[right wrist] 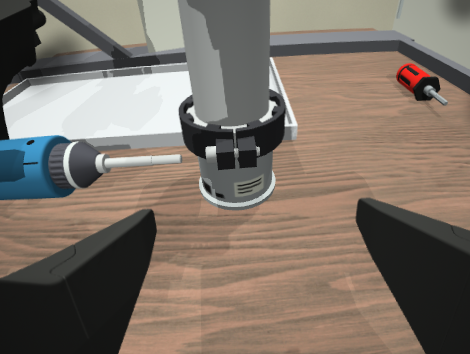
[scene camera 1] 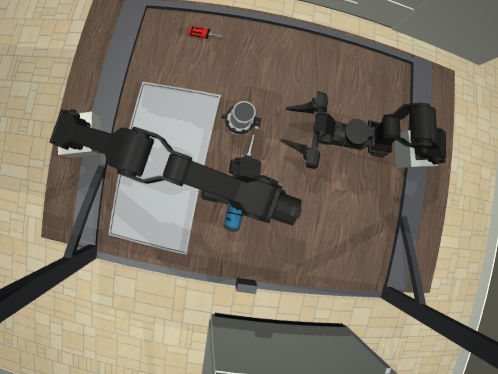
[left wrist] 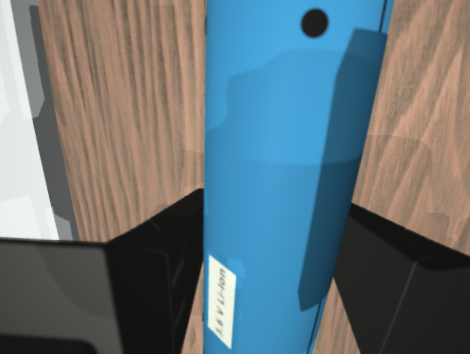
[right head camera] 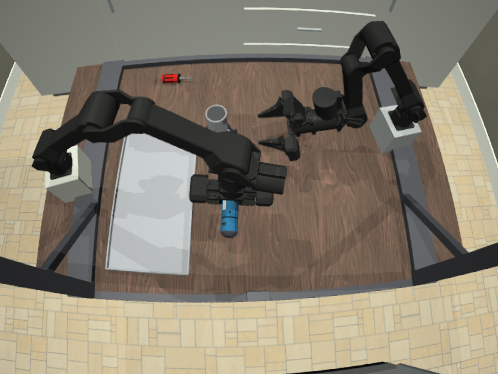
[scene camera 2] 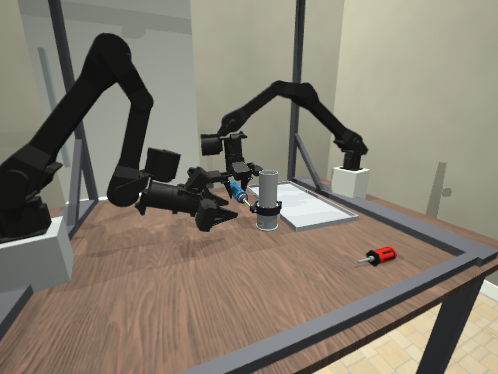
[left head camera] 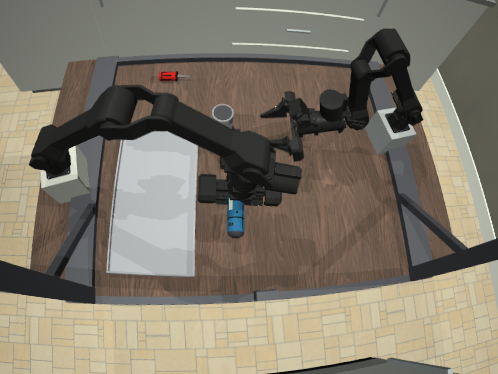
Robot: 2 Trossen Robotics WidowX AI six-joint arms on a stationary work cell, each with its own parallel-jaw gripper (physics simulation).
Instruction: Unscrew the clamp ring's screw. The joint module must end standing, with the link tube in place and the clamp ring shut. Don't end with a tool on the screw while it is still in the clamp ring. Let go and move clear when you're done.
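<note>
The grey joint module point(scene camera 2: 266, 223) point(right wrist: 220, 181) stands upright, with the link tube point(scene camera 1: 244, 114) point(scene camera 2: 268, 190) point(right wrist: 230, 60) upright in its top. The black clamp ring point(scene camera 2: 267, 211) point(right wrist: 200, 136) is around the joint, with a narrow slit between its lugs. The screw point(right wrist: 211, 153) sits across the lugs. My left gripper point(left wrist: 264, 202) is shut on the blue electric screwdriver point(left head camera: 235, 220) point(scene camera 2: 237, 191) point(right wrist: 30, 167); in the right wrist view its bit tip is a little left of the screw head, apart from it. My right gripper point(scene camera 1: 284, 124) point(right wrist: 256, 214) is open and empty, facing the joint.
A white tray point(left head camera: 155, 240) point(scene camera 1: 150, 215) point(right wrist: 100, 110) lies beside the joint, on the left in the head views. A red screwdriver point(left head camera: 168, 76) point(scene camera 2: 387, 255) point(right wrist: 412, 80) lies near the table's far edge in the head views. Grey frame beams edge the table.
</note>
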